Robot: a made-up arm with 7 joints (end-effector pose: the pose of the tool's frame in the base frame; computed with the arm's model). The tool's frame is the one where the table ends. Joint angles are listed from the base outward.
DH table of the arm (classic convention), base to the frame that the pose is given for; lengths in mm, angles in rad. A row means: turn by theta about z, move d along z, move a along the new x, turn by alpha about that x. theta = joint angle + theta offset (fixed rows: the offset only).
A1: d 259; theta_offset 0; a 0; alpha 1.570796
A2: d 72; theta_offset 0; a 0; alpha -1.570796
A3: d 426; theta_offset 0; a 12; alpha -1.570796
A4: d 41; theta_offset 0; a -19; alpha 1.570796
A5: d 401; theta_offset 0; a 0; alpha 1.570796
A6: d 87; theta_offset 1.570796; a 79; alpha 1.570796
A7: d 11; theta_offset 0; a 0; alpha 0
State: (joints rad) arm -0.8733 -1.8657 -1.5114 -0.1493 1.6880 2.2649 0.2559
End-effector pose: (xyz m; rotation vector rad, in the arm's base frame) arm 0.4082 -0.6522 0.0423 1.2344 -0.9945 2.3349
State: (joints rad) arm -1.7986 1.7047 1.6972 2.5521 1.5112 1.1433 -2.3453
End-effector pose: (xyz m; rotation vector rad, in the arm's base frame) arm 0.1375 -0.0091 0.2613 1.5861 1.1841 -0.5132
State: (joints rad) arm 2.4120 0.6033 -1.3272 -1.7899 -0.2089 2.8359 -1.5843
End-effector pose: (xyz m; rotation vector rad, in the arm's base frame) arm 0.0502 -0.3188 0.4336 -0.4430 -2.3408 -0.3373
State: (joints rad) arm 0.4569 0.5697 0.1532 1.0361 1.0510 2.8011 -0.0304
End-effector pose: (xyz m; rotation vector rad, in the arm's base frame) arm -0.0067 -0.0674 0.9027 0.4432 0.9934 -1.6364
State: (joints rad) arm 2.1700 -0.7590 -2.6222 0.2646 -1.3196 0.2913 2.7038
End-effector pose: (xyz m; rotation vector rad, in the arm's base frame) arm -0.2537 0.5778 0.9345 0.8501 0.5616 -1.9145
